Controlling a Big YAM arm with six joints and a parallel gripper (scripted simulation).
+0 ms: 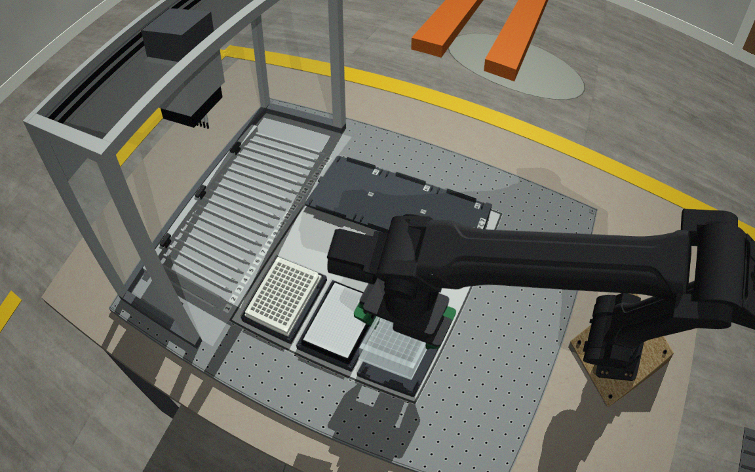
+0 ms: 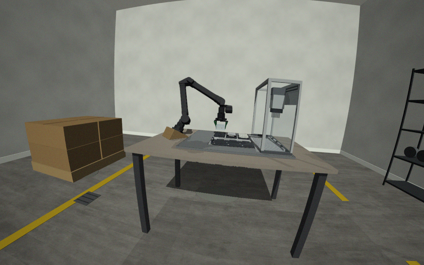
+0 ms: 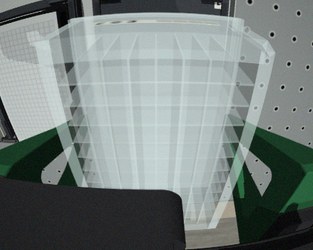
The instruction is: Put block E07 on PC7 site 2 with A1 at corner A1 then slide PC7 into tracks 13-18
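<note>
My gripper is now 120 mm short of the dark carrier PC7, 270 mm to the left of it and 60 mm above it. From my hand the other things lie so: pipetting head (460 mm ahead, 140 mm to the right, 270 mm above); nest S1 (70 mm below); white 96-well plate E01 (220 mm ahead, 10 mm to the right, 50 mm below).
</note>
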